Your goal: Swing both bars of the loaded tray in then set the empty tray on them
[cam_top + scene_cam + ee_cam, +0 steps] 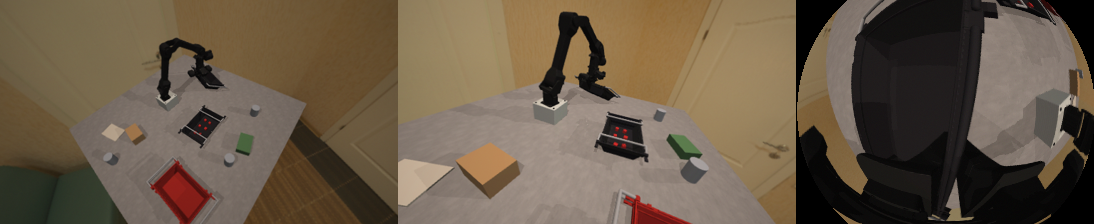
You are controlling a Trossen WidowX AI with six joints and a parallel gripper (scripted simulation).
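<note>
Right now the black tray is 2 cm ahead of my gripper tip and 7 cm to the left of it. From my gripper tip the other things lie so: brown box 6 cm ahead, 63 cm to the right, 7 cm below; then green block 59 cm ahead, 14 cm to the right, 8 cm below; then beige sheet 10 cm behind, 76 cm to the right, 10 cm below.
</note>
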